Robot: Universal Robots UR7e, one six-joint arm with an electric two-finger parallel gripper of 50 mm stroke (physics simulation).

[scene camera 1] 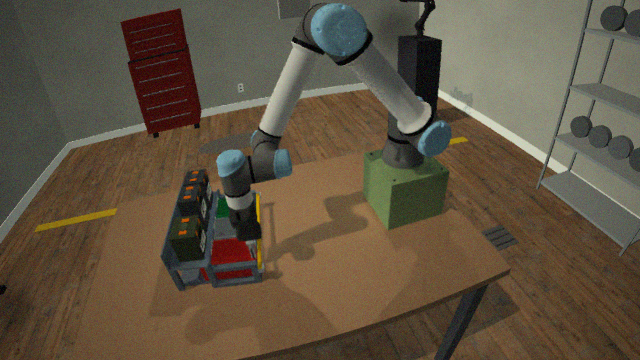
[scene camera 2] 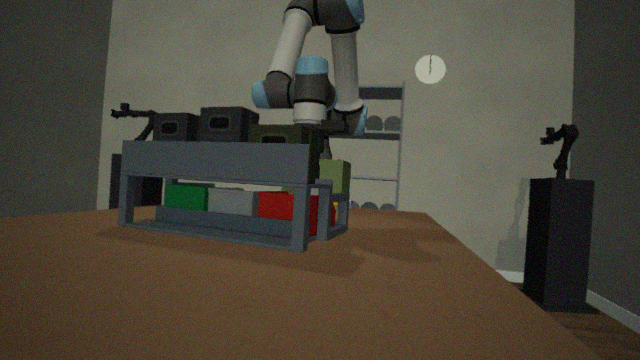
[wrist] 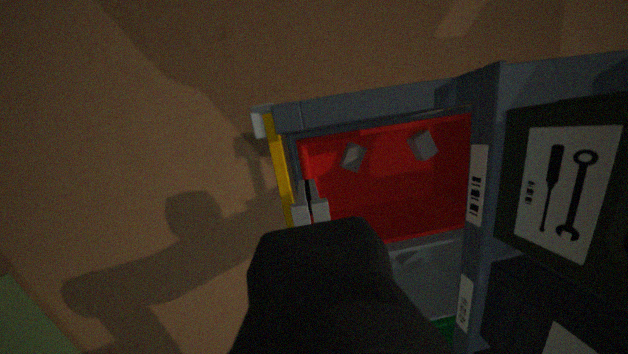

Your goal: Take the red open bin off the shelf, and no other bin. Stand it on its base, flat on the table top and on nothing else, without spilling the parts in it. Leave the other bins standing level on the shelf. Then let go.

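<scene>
There is a red open bin here, and I can see my gripper too. A grey bin is in the pictures as well, and so is a green bin.
</scene>
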